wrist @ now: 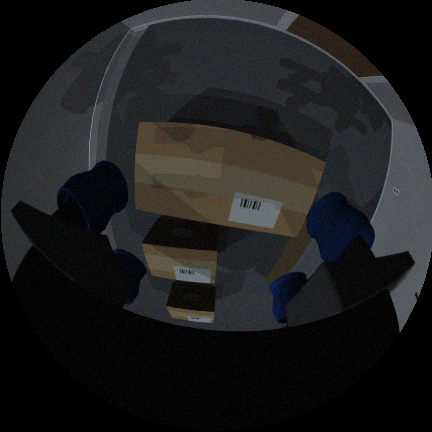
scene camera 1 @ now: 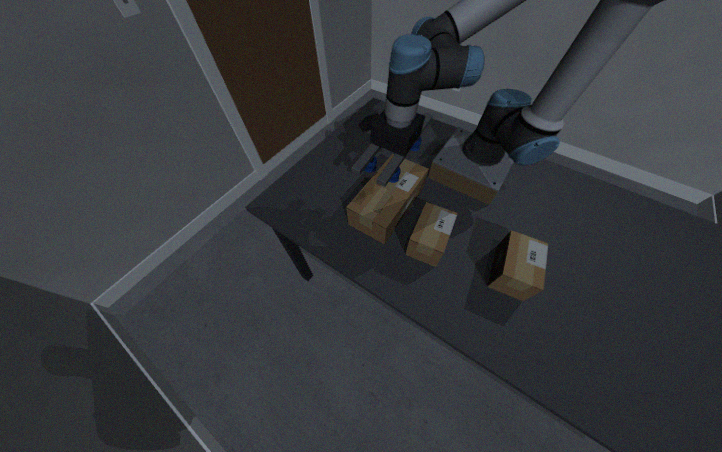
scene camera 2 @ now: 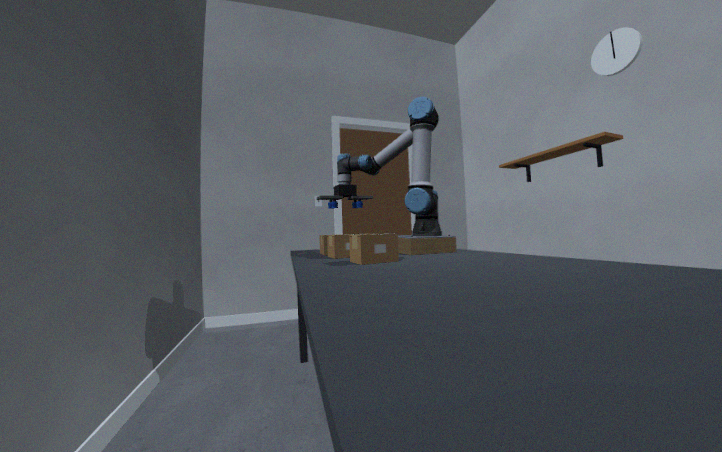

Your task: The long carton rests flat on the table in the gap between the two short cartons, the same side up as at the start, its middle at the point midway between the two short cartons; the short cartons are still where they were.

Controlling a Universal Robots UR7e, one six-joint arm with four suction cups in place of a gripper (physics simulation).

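Seen in the pictures: end effector, tool point: (wrist: 211, 250) (scene camera 1: 392, 156) (scene camera 2: 345, 208); arm's base, origin of the base link: (scene camera 1: 482, 151) (scene camera 2: 426, 235).
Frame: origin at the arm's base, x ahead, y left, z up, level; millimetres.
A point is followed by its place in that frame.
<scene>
The long carton (scene camera 1: 367, 211) {x 475, y -247, z 20 mm} (scene camera 2: 322, 244) {x 500, y -214, z -29 mm} (wrist: 200, 167) {x 390, y -246, z 20 mm} lies flat, label up, beside the nearer short carton, outside the gap. This short carton (scene camera 1: 426, 234) {x 466, y -53, z 20 mm} (scene camera 2: 337, 246) {x 485, y 11, z -30 mm} (wrist: 165, 257) {x 453, y -62, z 20 mm} and the other short carton (scene camera 1: 519, 266) {x 441, y 207, z 20 mm} (scene camera 2: 372, 250) {x 434, y 271, z -36 mm} (wrist: 182, 311) {x 431, y 189, z 22 mm} stand flat with bare table between them. My gripper (scene camera 1: 393, 159) {x 364, y -226, z 164 mm} (scene camera 2: 345, 204) {x 364, y -226, z 164 mm} (wrist: 215, 245) {x 364, y -226, z 164 mm} is open, with its blue cups above the long carton. A space shows between cups and cartons in the scene camera 2 view. One cup is hidden in the scene camera 1 view.
The dark table (scene camera 1: 612, 319) {x 410, y 509, z -83 mm} (scene camera 2: 479, 346) {x 612, y 907, z -83 mm} carries the cartons. The arm's wooden base block (scene camera 1: 463, 186) {x 158, y -11, z -49 mm} (scene camera 2: 428, 245) {x 73, y 109, z -44 mm} (wrist: 290, 256) {x 155, y -45, z -35 mm} stands near the long carton's labelled end. A wall shelf (scene camera 2: 559, 152) hangs at the right in the scene camera 2 view.
</scene>
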